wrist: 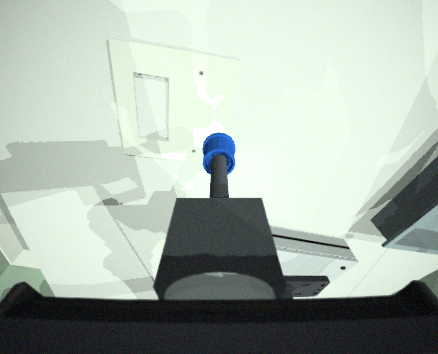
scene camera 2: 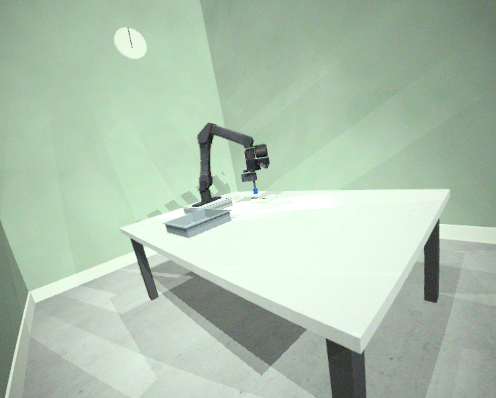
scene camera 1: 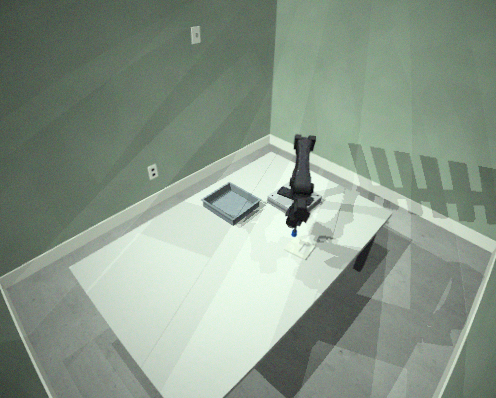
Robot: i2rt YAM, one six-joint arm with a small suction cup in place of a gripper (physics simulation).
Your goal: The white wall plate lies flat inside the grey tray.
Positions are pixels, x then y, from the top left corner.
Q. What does the white wall plate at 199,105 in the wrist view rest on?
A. The table.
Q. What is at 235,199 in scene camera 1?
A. A grey tray.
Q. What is the suction cup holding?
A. Nothing.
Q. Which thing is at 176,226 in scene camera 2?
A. A grey tray.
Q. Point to a grey tray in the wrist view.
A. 401,221
